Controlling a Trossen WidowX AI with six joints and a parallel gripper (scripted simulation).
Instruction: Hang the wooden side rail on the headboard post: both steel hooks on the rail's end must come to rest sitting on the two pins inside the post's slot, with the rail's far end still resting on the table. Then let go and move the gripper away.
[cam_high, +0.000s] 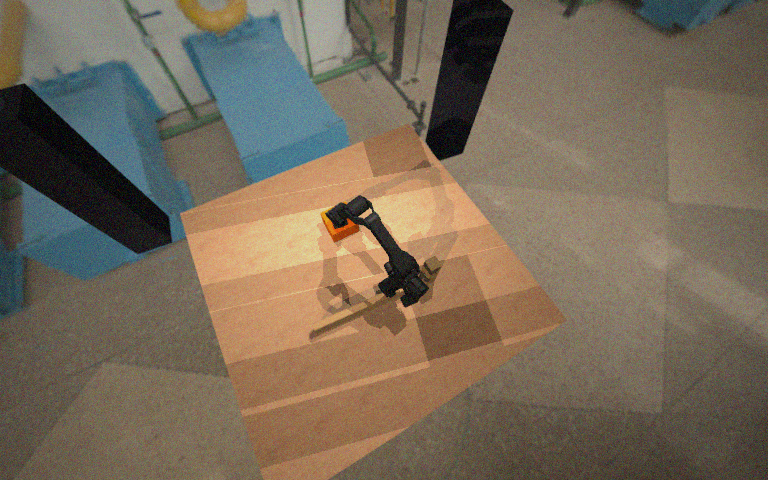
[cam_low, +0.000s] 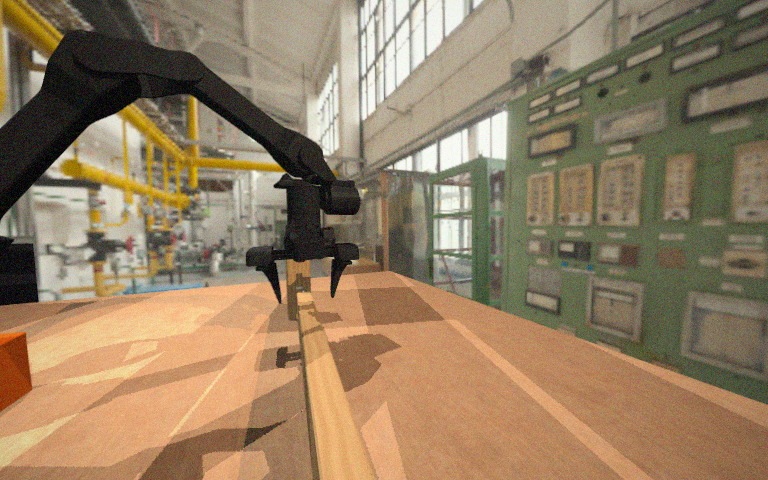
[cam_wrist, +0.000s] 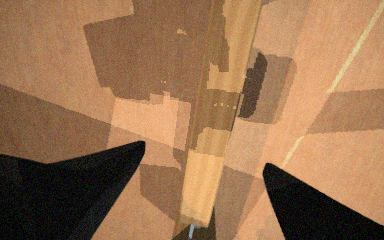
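My gripper tip is 10 mm past the wooden headboard post, 140 mm to the right of it and 10 mm below it.
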